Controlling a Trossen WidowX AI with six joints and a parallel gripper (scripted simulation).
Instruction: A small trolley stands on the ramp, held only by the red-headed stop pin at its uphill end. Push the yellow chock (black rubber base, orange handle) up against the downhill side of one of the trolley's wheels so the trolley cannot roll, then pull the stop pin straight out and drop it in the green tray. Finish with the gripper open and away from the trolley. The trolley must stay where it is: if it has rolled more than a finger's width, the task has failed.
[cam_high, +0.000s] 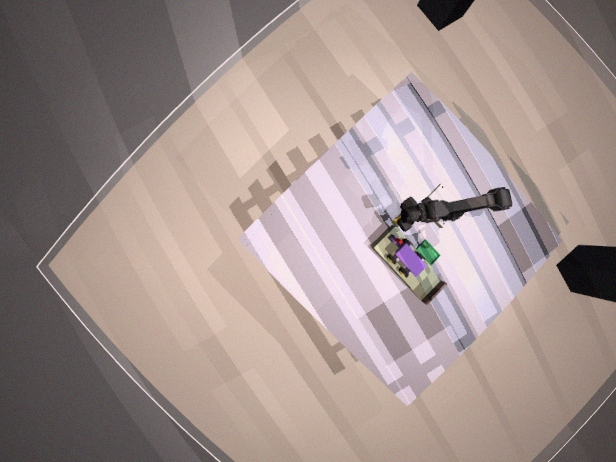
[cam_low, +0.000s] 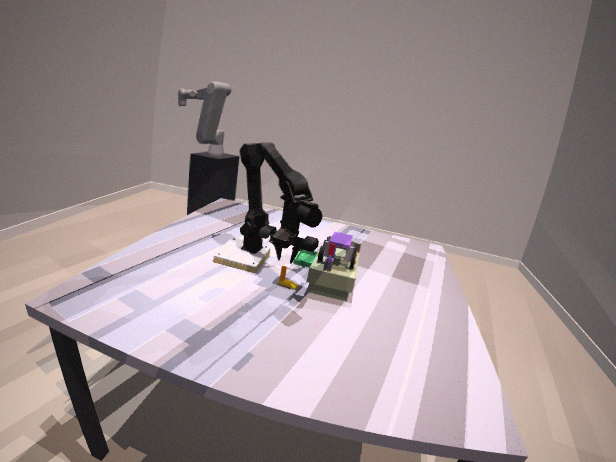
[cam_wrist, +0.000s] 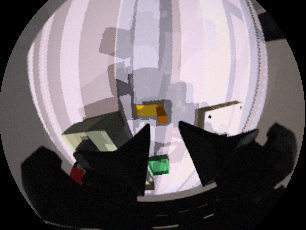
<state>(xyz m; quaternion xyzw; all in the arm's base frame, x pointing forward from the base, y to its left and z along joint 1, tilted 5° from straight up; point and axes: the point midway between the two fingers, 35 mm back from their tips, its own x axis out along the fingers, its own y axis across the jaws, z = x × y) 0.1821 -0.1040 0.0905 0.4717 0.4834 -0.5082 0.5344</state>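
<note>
Right now the yellow chock is 2 cm ahead of my gripper tip and 6 cm below it. Also, from my gripper tip: red-headed stop pin: 13 cm ahead, 5 cm to the left, 5 cm above; then pale green ramp: 13 cm ahead, 16 cm to the left, 4 cm below; then purple trolley: 14 cm ahead, 15 cm to the left, 3 cm above.
</note>
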